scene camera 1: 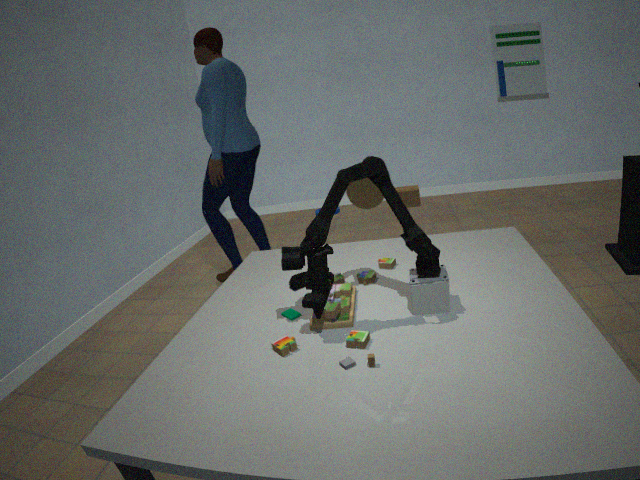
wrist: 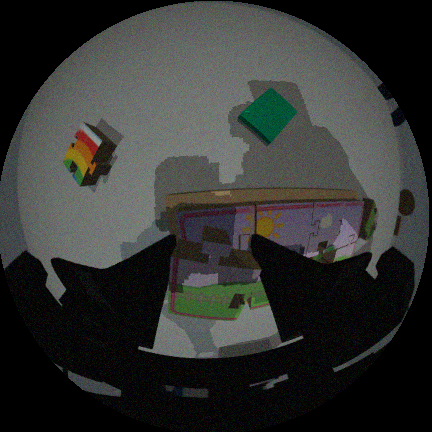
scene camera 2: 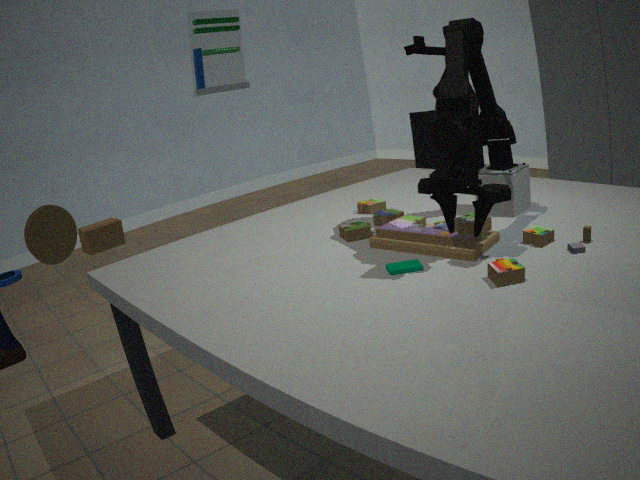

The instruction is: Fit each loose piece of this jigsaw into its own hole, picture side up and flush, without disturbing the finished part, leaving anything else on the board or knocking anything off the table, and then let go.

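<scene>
My gripper (scene camera 1: 319, 315) (scene camera 2: 465, 234) (wrist: 213, 239) points down over the left end of the framed board (scene camera 2: 423, 249) (wrist: 300, 194), shut on a jigsaw piece (scene camera 2: 473, 225) (wrist: 202, 298) with a green fence picture and a pink border. The fingers partly hide it; whether its base touches the board is unclear. The finished part (wrist: 287, 225) shows a purple sky and sun. Loose rainbow-topped pieces lie on the table: one at the front (scene camera 1: 284, 345) (scene camera 2: 506, 272) (wrist: 82, 155), one beside the board (scene camera 1: 357, 338) (scene camera 2: 538, 236), one farther back (scene camera 1: 386, 262) (scene camera 2: 371, 205).
A green-topped piece (scene camera 2: 355, 230) (wrist: 370, 220) and a blue-green piece (scene camera 1: 366, 276) (scene camera 2: 388, 215) lie past the board's far end. A green tile (scene camera 1: 291, 313) (scene camera 2: 404, 267) (wrist: 268, 116), a grey tile (scene camera 1: 347, 362) (scene camera 2: 576, 248) and a small wooden block (scene camera 1: 371, 360) (scene camera 2: 586, 233) also lie around it.
</scene>
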